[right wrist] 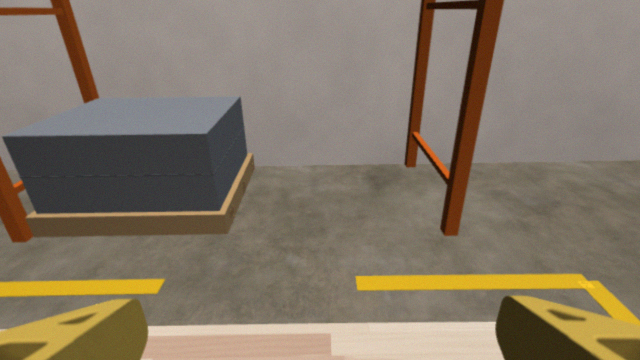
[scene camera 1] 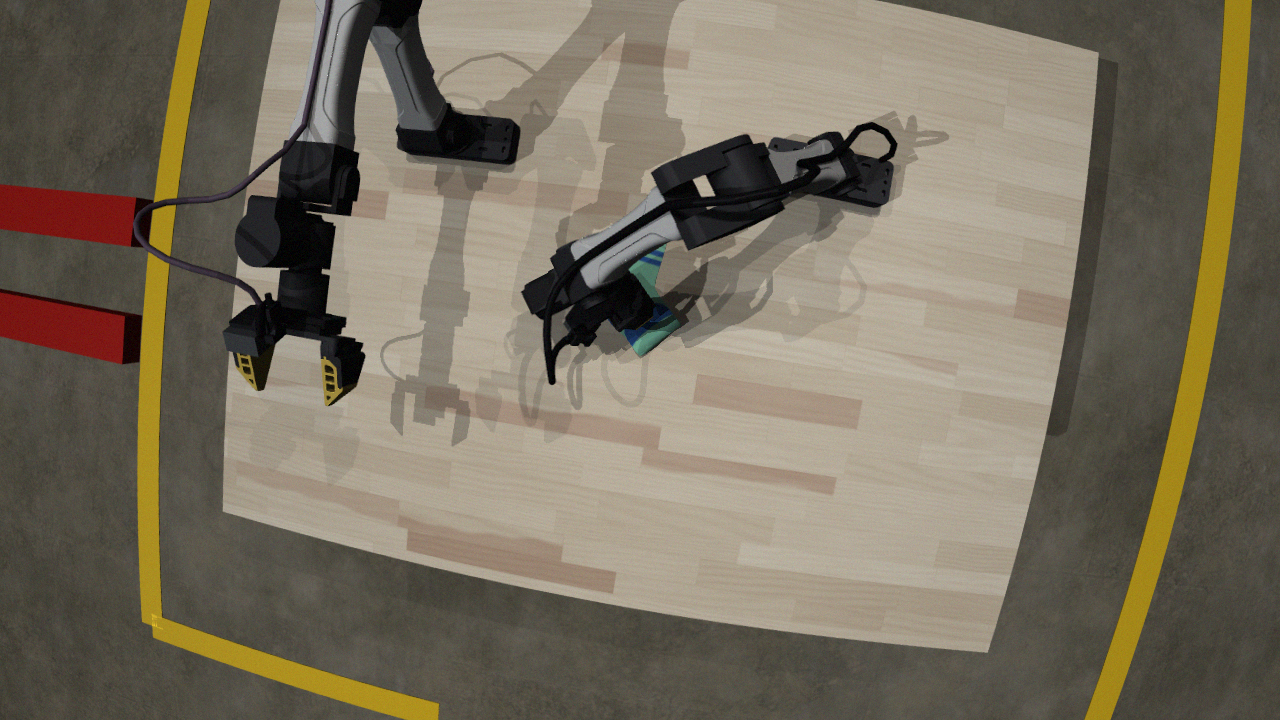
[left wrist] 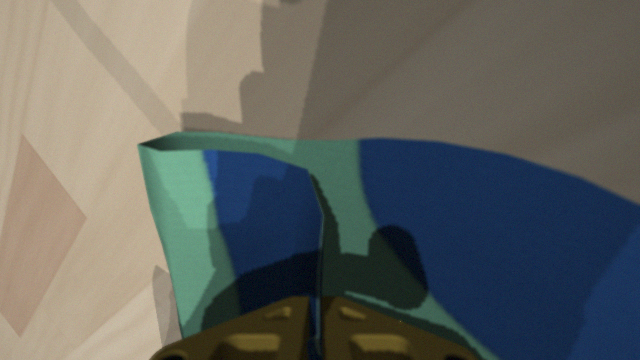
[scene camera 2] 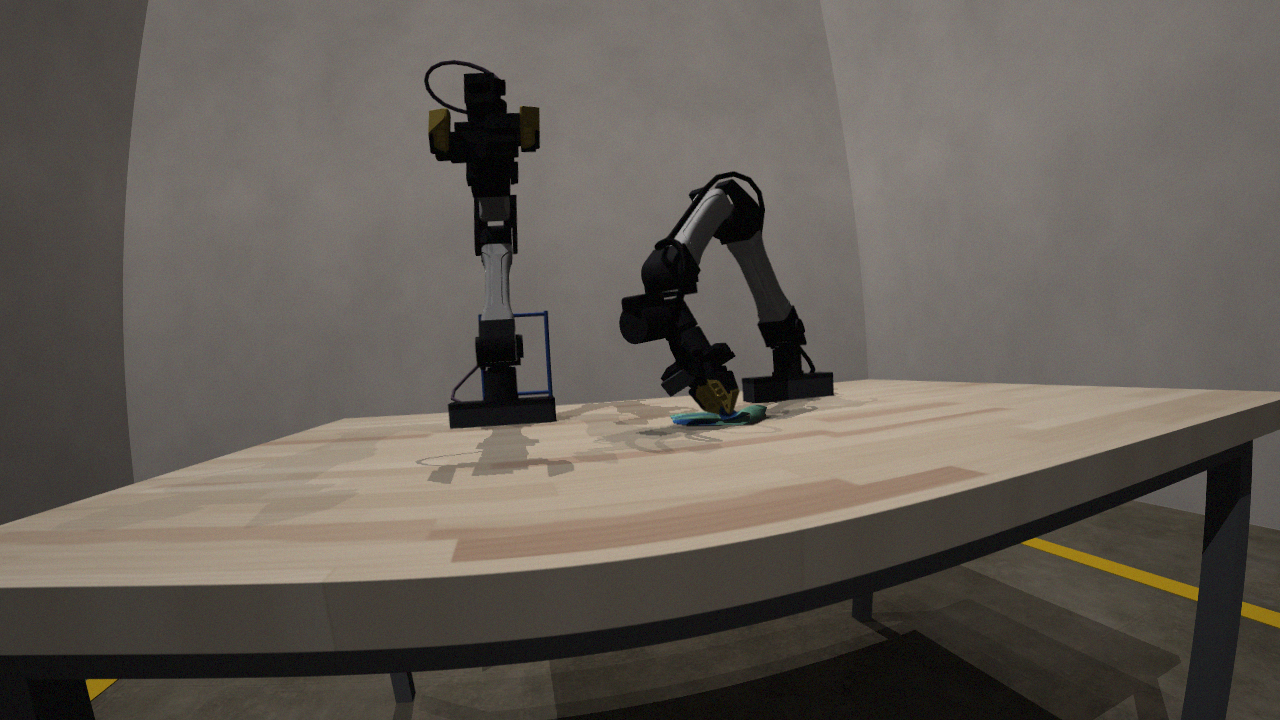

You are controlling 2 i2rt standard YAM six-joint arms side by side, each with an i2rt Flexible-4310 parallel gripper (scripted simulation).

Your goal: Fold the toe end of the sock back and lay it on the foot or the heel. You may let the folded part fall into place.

In view: the left gripper (scene camera 2: 729, 414), the right gripper (scene camera 1: 293, 397) and a green sock (scene camera 1: 664, 322).
The green sock also shows in scene camera 2 (scene camera 2: 756, 412). The left gripper also shows in scene camera 1 (scene camera 1: 641, 316) and in the left wrist view (left wrist: 315, 312). The right gripper is seen too in the right wrist view (right wrist: 320, 313) and in scene camera 2 (scene camera 2: 483, 111).
